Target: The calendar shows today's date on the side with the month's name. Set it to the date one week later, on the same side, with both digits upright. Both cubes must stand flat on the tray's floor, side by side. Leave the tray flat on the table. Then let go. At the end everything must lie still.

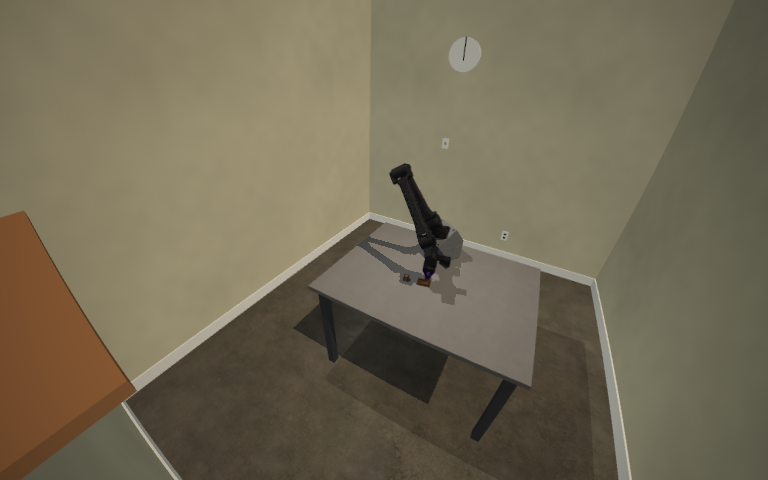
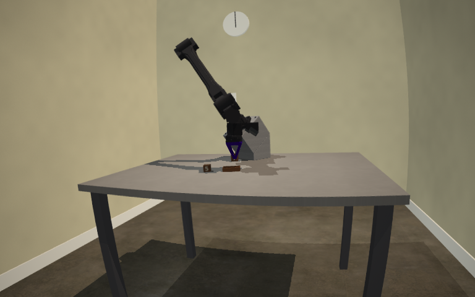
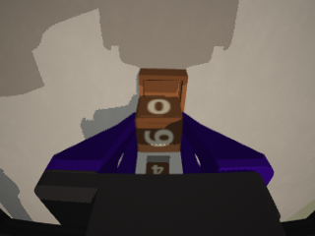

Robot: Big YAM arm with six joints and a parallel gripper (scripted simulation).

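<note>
Right now my hand is 5 cm above the brown tray, 2 cm to the left of it and 1 cm short of it.
</note>
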